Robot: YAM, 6 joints.
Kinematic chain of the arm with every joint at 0, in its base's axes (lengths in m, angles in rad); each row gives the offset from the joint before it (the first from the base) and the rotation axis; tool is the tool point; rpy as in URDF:
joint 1: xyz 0 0 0.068 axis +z
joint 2: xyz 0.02 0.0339 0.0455 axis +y
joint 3: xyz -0.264 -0.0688 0 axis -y
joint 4: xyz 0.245 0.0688 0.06 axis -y
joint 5: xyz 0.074 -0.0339 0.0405 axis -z
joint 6: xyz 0.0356 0 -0.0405 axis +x
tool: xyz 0 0 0 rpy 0 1.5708 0
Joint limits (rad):
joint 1: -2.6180..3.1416
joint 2: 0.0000..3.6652
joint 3: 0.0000..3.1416
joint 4: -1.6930..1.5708
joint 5: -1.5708..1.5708
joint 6: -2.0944..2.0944
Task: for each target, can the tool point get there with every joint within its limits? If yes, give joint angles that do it. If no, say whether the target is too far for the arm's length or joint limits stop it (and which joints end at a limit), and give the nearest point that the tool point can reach.
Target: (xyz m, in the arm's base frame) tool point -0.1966 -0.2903 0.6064
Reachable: yes | joints -2.1456 1.9418 2.7291 -0.4988 0.2026 -0.6823
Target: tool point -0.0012 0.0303 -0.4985
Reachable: no: joint limits stop it (at a limit: joint 2) | nearest point -0.0039 0.0988 -0.3479 | short by 0.165 m
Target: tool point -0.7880 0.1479 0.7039
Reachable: no: too far | nearest point -0.5105 0.0958 0.4907 | short by 0.354 m
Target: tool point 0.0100 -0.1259 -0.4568
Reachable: no: joint limits stop it (at a limit: joint 2) | nearest point 0.0120 -0.1509 -0.3670 | short by 0.093 m
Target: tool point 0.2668 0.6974 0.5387
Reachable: no: too far | nearest point 0.2002 0.5232 0.4296 | short by 0.216 m
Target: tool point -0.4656 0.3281 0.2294
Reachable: yes | joints -0.6378 0.3052 2.8883 0.9665 0.3928 0.6298
